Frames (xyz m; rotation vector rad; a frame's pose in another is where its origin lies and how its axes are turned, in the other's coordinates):
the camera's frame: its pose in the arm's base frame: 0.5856 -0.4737 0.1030 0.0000 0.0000 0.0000
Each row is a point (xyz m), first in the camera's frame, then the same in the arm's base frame.
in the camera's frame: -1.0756 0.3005 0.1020
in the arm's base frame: -0.4900 -0.1732 0.2050
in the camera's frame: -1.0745 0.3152 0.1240
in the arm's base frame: -0.4889 -0.1585 0.2270
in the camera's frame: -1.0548 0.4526 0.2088
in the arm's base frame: -0.4692 -0.0211 0.3118
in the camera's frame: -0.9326 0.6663 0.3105
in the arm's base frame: -0.3470 0.1926 0.4135
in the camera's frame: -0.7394 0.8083 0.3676
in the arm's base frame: -0.1538 0.3346 0.4706
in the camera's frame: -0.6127 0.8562 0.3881
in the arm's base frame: -0.0271 0.3825 0.4911
